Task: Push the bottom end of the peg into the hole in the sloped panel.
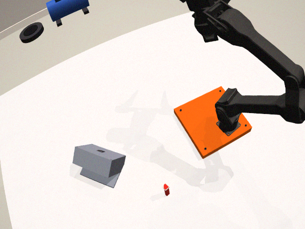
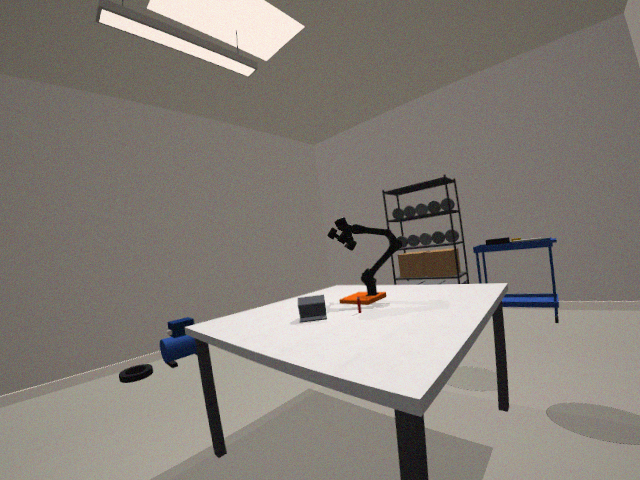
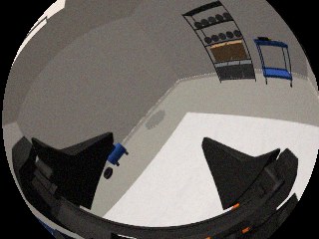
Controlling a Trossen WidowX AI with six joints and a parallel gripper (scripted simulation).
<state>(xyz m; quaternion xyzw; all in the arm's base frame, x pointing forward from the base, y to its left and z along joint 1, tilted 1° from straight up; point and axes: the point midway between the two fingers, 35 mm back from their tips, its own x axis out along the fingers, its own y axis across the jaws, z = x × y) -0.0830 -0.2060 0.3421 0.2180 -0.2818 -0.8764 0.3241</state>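
Right now the red peg is 400 mm ahead of my gripper tip, 280 mm to the left of it and 300 mm below it. Round my gripper tip: grey panel block 500 mm ahead, 80 mm to the left, 310 mm below.
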